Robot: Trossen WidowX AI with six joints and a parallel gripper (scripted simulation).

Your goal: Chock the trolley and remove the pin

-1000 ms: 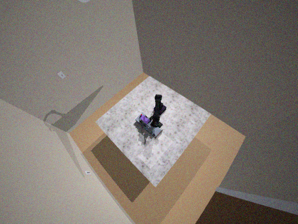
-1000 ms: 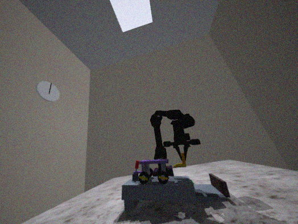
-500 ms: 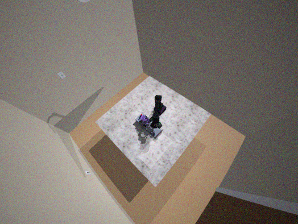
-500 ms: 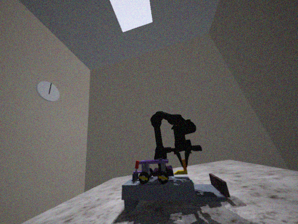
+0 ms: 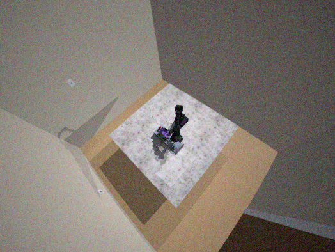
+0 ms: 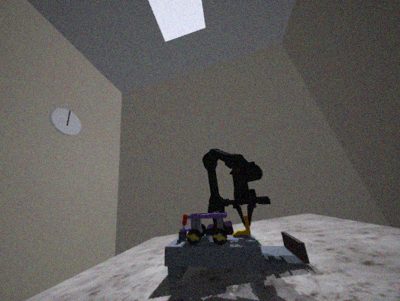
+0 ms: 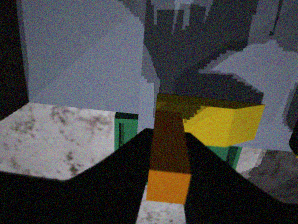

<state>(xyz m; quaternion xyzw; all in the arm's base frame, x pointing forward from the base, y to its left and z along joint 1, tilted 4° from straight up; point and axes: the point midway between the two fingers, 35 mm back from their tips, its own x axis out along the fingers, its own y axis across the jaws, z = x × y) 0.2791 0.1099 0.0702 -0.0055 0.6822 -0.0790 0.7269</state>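
Now: the red-headed stop pin 1 cm ahead of my gripper tip, 24 cm to the right of it and 4 cm above it. Also, from my gripper tip: yellow chock 2 cm to the right; dark upright plate 7 cm ahead, 11 cm to the left, 6 cm below; grey ramp 4 cm ahead, 14 cm to the right, 4 cm below.
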